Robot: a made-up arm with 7 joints.
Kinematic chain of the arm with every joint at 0, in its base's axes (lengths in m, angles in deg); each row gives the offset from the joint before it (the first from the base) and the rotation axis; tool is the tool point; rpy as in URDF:
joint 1: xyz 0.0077 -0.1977 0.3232 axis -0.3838 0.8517 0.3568
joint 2: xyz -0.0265 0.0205 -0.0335 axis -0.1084 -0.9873 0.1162
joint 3: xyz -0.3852 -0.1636 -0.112 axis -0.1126 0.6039 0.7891
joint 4: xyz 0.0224 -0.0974 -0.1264 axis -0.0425 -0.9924 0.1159
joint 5: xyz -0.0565 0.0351 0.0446 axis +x
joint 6: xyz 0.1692 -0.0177 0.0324 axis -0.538 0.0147 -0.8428
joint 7: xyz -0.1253 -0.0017 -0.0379 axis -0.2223 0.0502 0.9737
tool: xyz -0.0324 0.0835 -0.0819 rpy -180 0 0
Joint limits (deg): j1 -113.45..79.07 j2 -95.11..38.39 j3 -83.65..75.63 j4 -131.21..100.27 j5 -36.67..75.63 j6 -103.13..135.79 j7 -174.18..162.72
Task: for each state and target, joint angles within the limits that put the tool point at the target. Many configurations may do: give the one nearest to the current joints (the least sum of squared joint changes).
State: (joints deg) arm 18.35 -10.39 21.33 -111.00 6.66 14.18 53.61
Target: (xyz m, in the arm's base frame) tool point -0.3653 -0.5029 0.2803
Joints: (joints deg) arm 23.87 9.06 18.56 -104.29 -2.54 2.23 63.94
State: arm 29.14 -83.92 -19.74 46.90 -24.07 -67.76 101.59
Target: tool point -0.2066 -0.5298 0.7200
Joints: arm 26.56 -75.24 -17.50 48.36 -26.31 -74.35 105.76
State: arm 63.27 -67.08 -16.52 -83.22 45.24 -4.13 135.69
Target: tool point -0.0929 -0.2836 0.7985
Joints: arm 51.32 -59.88 -19.07 -95.29 56.47 13.73 122.56
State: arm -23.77 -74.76 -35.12 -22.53 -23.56 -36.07 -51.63
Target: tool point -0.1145 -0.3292 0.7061
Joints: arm 24.20 -95.11 -53.59 -17.55 -18.16 -38.95 -69.86
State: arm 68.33 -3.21 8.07 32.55 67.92 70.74 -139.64
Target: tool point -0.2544 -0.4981 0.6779
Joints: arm 61.94 -20.01 13.96 35.99 69.67 76.95 -172.74
